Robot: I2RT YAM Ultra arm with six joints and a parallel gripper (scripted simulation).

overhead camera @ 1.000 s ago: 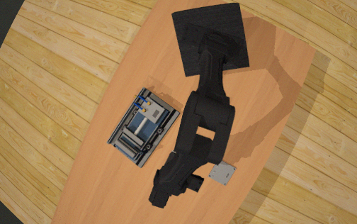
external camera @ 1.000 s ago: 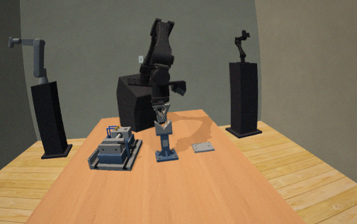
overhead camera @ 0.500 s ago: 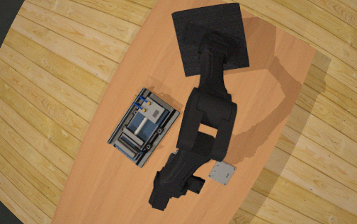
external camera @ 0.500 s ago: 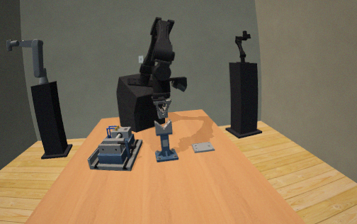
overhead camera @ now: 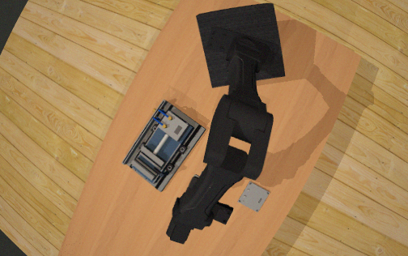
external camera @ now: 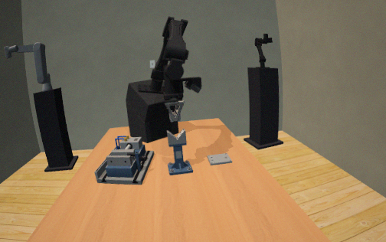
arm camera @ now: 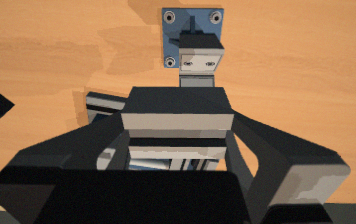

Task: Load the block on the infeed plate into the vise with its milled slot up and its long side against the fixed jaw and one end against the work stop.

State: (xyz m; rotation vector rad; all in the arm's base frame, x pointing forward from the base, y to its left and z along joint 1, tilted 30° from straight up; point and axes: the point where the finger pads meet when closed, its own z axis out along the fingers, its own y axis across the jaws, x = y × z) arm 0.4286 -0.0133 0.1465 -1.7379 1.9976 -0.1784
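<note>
Right now my hand is 30 mm short of the fixed jaw, 240 mm to the left of it and 130 mm above it. Round my hand: black rod: 20 mm ahead, 180 mm to the right, 120 mm below; then cylinder rod: 80 mm behind, 210 mm to the right, 130 mm below; then part: 10 mm above.
</note>
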